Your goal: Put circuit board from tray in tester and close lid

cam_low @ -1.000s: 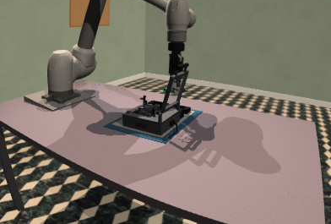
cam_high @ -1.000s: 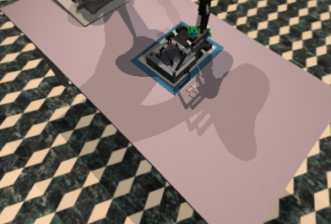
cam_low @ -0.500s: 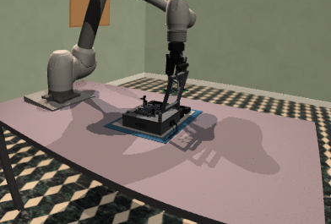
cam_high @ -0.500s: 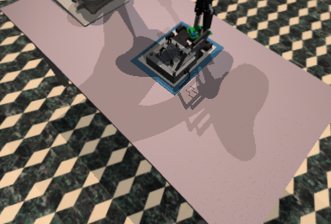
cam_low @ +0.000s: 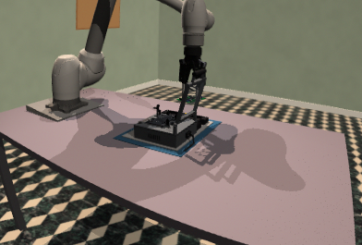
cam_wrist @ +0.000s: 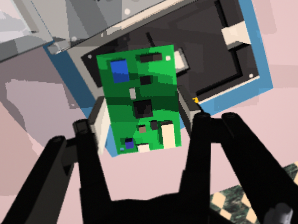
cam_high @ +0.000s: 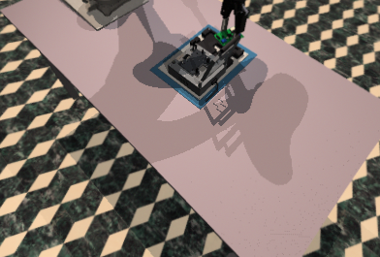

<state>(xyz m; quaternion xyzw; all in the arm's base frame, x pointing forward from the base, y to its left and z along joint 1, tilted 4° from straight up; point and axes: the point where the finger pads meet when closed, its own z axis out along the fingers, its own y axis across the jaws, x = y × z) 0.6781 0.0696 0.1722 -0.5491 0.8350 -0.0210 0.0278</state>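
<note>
Right now the green circuit board is 2 cm below my hand. The rest, counted from my hand: clear lid (7 cm ahead, 18 cm to the right, 4 cm above); then black tester (2 cm behind, 13 cm to the right, 3 cm below).
</note>
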